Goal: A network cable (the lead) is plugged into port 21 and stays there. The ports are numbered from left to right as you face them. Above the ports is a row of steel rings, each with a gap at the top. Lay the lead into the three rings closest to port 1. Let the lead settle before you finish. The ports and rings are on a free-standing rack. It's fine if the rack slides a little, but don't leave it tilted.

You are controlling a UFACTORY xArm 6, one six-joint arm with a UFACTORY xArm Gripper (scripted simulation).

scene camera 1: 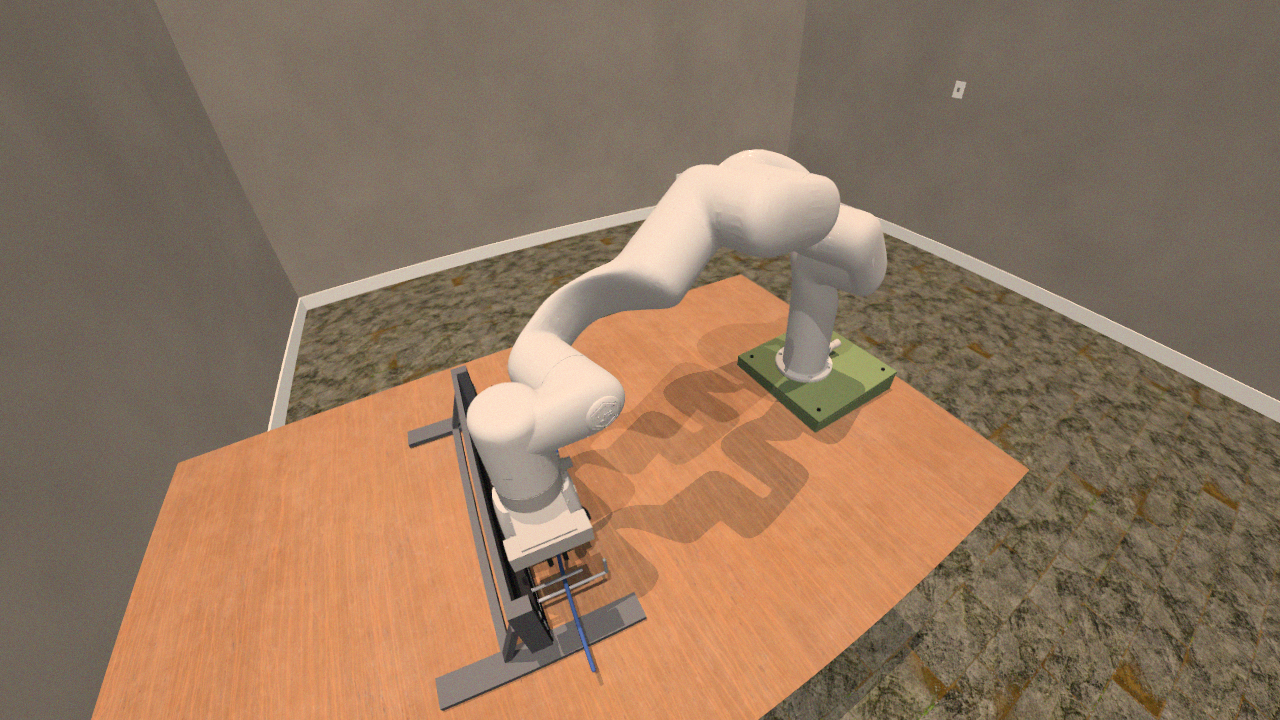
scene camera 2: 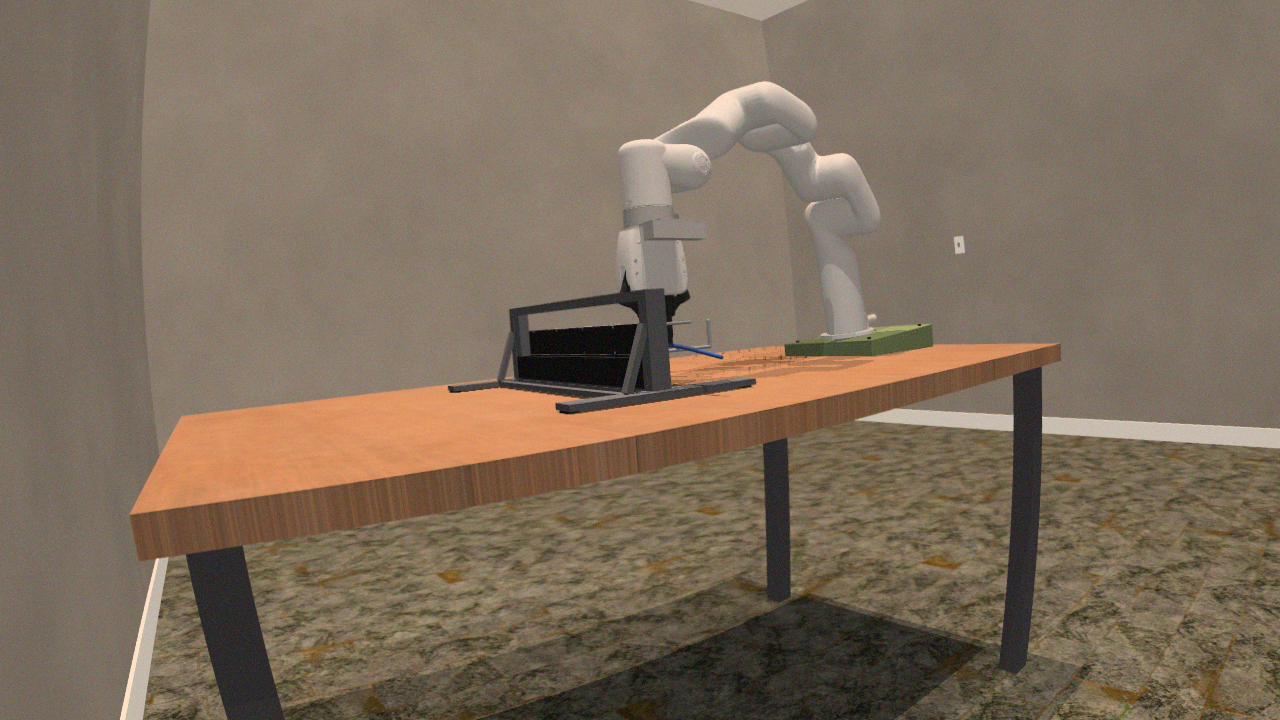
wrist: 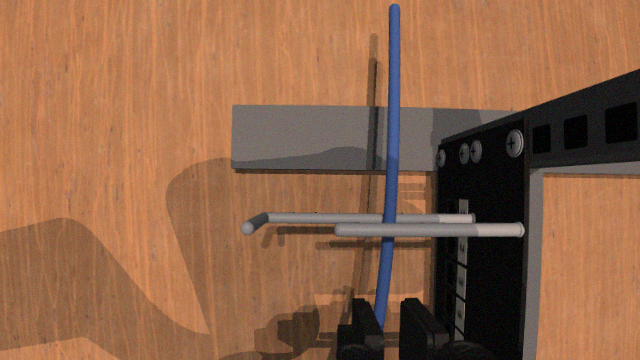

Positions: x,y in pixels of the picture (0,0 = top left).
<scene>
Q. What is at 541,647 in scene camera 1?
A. A rack.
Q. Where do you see a rack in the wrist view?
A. At 486,289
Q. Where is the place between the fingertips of the gripper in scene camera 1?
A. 556,554
</scene>
